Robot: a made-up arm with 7 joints.
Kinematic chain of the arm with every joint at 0, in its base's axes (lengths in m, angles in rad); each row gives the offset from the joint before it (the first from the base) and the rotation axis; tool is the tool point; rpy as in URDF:
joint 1: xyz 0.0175 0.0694 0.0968 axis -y
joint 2: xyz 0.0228 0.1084 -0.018 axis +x
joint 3: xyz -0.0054 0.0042 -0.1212 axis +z
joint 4: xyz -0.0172 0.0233 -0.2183 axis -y
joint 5: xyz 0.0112 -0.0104 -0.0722 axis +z
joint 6: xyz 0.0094 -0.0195 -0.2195 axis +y
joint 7: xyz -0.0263 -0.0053 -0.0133 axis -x
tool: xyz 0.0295 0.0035 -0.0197 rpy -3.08 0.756 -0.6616
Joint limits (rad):
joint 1: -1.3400..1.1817
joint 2: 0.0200..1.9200
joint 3: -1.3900..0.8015
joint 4: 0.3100..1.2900
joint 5: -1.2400..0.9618
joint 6: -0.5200..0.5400
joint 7: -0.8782..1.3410
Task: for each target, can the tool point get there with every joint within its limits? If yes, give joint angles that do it. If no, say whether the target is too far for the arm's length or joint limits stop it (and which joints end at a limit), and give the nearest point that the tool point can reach.
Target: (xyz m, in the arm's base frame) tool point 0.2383 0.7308 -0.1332
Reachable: yes | joints 0.1423 1.0626 0.3475 0.6588 -1.0732 0.1197 0.1565
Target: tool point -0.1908 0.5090 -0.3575
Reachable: yes | joints -0.8018 0.9716 -0.7965 0.9343 -0.2399 0.2852 0.2526
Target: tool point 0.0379 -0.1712 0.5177
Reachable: no: joint limits stop it (at a limit: joint 1, joint 2, joint 4, joint 5, joint 6) | nearest point 0.4674 -0.0114 0.1667 | short by 0.577 m
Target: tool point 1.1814 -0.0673 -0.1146
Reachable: no: too far | nearest point 0.6605 0.1015 -0.0633 | short by 0.550 m
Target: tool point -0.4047 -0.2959 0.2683
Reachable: no: joint limits stop it (at a limit: joint 1, joint 2, joint 3, joint 4, joint 6) | nearest point -0.3887 -0.0995 -0.0360 | short by 0.363 m
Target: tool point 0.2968 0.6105 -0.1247
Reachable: yes | joints 0.0331 0.8605 0.4874 1.1784 -0.5560 0.3258 0.5752
